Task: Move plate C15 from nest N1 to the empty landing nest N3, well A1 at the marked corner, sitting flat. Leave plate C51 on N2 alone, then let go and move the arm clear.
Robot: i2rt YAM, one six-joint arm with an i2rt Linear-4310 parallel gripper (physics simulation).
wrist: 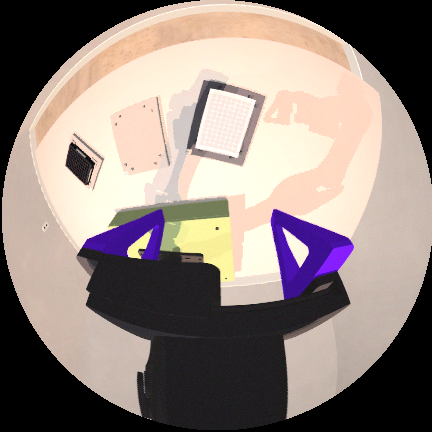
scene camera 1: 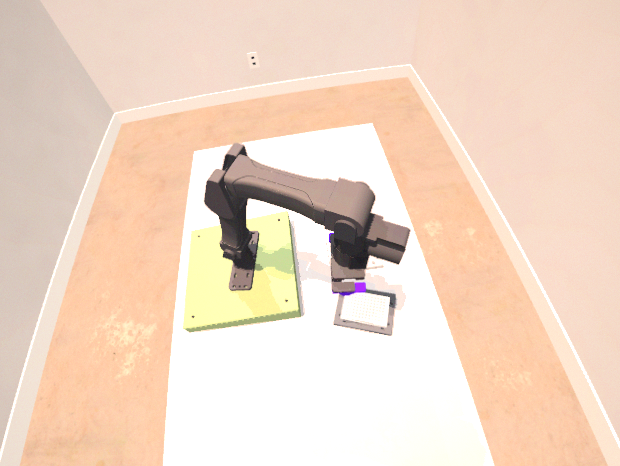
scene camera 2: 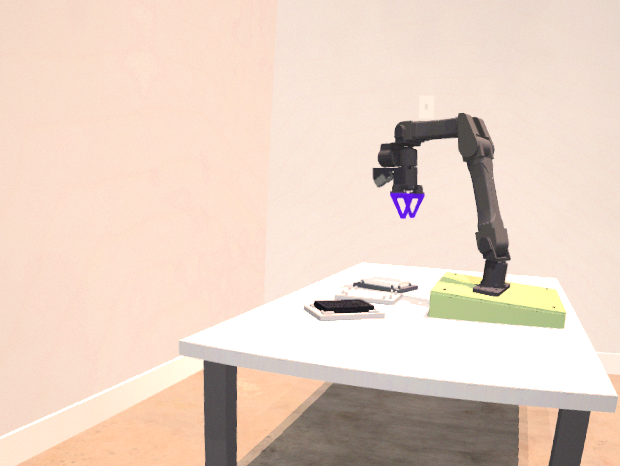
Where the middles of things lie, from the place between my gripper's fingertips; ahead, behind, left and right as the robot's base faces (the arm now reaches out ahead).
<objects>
Right now my hand is 400 mm to the right of the grey nest (scene camera 2: 372,314), 210 mm above it and 10 mm short of it.
</objects>
